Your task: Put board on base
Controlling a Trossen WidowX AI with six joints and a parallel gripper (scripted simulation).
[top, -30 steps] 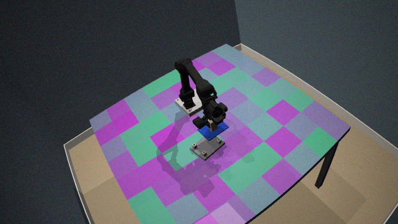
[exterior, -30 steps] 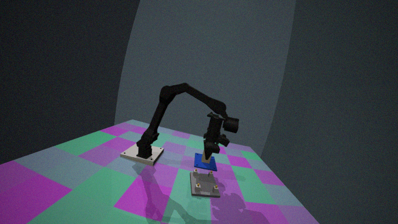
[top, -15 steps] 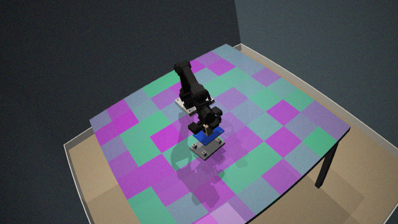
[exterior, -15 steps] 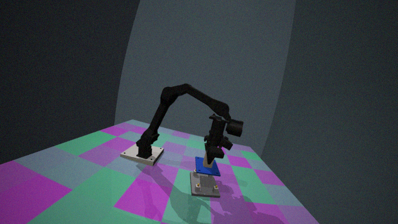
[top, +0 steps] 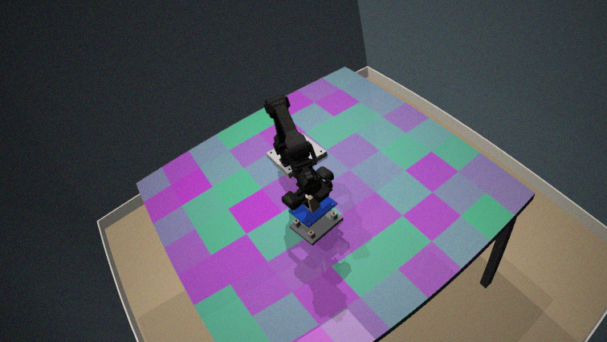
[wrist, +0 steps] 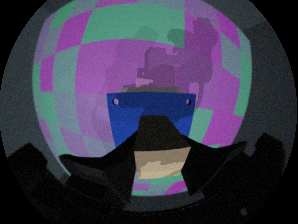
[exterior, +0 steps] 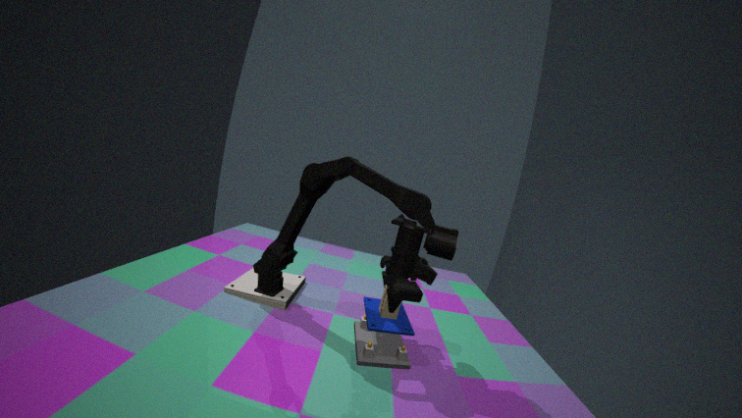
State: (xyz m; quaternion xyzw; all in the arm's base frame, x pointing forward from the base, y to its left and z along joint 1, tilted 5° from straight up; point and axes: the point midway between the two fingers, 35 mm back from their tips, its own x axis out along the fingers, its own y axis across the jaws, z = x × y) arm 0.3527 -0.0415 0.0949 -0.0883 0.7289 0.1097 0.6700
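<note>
Right now the grey base is 100 mm below my gripper tip. Also, from my gripper tip: flat blue board right at my gripper tip.
</note>
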